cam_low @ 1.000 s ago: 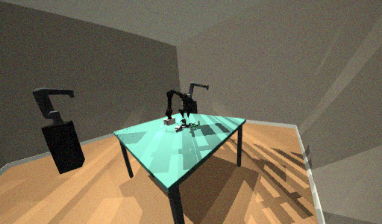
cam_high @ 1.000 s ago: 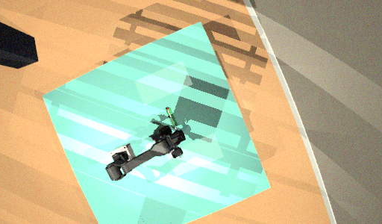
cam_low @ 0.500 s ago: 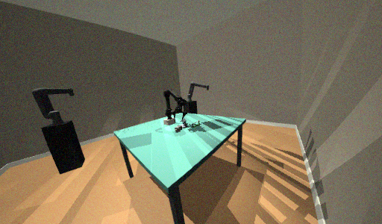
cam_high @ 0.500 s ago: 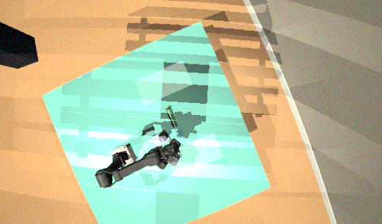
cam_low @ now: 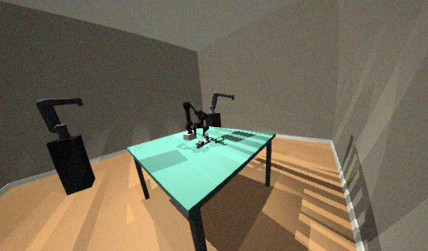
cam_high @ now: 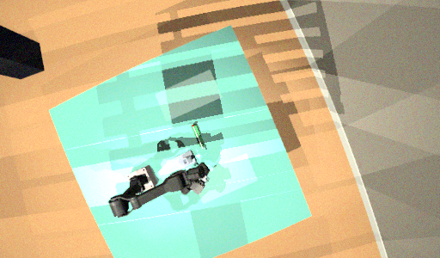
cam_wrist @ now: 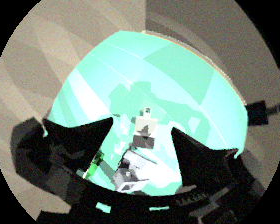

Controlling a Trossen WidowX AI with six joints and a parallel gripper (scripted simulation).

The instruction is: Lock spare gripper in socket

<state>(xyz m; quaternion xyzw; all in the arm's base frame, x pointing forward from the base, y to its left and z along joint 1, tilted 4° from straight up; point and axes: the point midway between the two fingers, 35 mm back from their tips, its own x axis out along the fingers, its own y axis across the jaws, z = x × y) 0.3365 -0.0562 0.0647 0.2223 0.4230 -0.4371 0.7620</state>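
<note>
The spare gripper is 10 cm below my gripper tip and 1 cm behind it. Round my gripper tip: green bar (24 cm to the left, 9 cm below, 3 cm ahead); grey mount (12 cm to the left, 7 cm below, 7 cm behind).
</note>
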